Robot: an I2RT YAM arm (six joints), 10 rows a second.
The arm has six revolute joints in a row. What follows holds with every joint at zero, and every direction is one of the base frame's.
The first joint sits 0.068 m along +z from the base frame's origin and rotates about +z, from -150 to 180 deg.
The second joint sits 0.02 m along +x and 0.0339 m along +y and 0.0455 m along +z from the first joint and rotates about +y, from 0 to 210 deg.
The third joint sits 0.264 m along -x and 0.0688 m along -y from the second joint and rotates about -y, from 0 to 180 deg.
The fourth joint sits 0.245 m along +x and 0.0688 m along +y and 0.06 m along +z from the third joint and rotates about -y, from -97 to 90 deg.
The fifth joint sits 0.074 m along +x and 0.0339 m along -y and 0.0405 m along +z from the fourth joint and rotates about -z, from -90 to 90 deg.
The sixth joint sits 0.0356 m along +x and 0.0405 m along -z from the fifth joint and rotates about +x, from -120 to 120 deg.
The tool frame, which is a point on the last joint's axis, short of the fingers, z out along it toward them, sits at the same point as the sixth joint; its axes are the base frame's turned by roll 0, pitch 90 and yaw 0 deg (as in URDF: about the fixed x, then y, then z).
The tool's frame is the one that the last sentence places.
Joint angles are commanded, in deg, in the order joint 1, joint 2, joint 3, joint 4, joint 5, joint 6. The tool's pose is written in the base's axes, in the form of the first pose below.
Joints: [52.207 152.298 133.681 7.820 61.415 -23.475]
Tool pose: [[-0.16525 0.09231 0.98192 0.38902], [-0.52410 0.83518 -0.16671 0.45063], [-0.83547 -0.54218 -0.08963 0.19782], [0 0 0 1]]
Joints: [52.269 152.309 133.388 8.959 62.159 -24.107]
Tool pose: [[-0.16345 0.10609 0.98083 0.38855], [-0.52295 0.83371 -0.17733 0.45072], [-0.83654 -0.54191 -0.08079 0.19782], [0 0 0 1]]
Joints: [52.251 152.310 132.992 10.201 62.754 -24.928]
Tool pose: [[-0.16190 0.11818 0.97970 0.38866], [-0.52429 0.83079 -0.18686 0.45028], [-0.83601 -0.54390 -0.07254 0.19744], [0 0 0 1]]
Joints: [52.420 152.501 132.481 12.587 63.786 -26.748]
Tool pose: [[-0.15708 0.13637 0.97812 0.38750], [-0.53010 0.82400 -0.20002 0.45117], [-0.83326 -0.54993 -0.05714 0.19629], [0 0 0 1]]
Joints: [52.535 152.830 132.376 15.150 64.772 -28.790]
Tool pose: [[-0.15022 0.15661 0.97617 0.38699], [-0.53348 0.81845 -0.21340 0.45203], [-0.83237 -0.55283 -0.03940 0.19641], [0 0 0 1]]
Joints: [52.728 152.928 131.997 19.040 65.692 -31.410]
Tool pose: [[-0.13381 0.18079 0.97438 0.38551], [-0.53008 0.81768 -0.22452 0.45300], [-0.83732 -0.54654 -0.01358 0.19924], [0 0 0 1]]
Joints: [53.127 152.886 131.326 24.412 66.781 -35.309]
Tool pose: [[-0.11168 0.20933 0.97145 0.38189], [-0.52864 0.81525 -0.23645 0.45461], [-0.84147 -0.53996 0.01962 0.20397], [0 0 0 1]]
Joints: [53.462 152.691 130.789 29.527 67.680 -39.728]
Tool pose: [[-0.09311 0.23564 0.96737 0.37833], [-0.53337 0.80861 -0.24831 0.45526], [-0.84074 -0.53909 0.05039 0.21051], [0 0 0 1]]
